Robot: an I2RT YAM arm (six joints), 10 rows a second.
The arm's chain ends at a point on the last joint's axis. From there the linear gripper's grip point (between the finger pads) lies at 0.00 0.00 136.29 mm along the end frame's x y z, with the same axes.
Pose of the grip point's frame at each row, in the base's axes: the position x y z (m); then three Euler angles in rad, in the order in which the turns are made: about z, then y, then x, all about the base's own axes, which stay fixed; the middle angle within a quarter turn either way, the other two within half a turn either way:
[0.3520 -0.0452 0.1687 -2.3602 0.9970 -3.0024]
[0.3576 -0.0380 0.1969 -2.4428 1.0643 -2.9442]
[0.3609 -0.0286 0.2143 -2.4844 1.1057 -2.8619]
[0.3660 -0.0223 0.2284 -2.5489 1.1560 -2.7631]
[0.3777 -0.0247 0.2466 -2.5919 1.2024 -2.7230]
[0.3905 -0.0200 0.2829 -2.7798 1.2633 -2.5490]
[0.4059 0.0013 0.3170 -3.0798 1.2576 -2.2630]
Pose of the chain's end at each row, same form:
[0.2375 -0.0555 0.2420 -2.3602 0.9970 -3.0024]
[0.2384 -0.0510 0.2617 -2.4428 1.0643 -2.9442]
[0.2391 -0.0455 0.2731 -2.4844 1.1057 -2.8619]
[0.2413 -0.0426 0.2794 -2.5489 1.1560 -2.7631]
[0.2506 -0.0447 0.2914 -2.5919 1.2024 -2.7230]
[0.2606 -0.0430 0.3171 -2.7798 1.2633 -2.5490]
[0.2762 -0.0310 0.3438 -3.0798 1.2576 -2.2630]

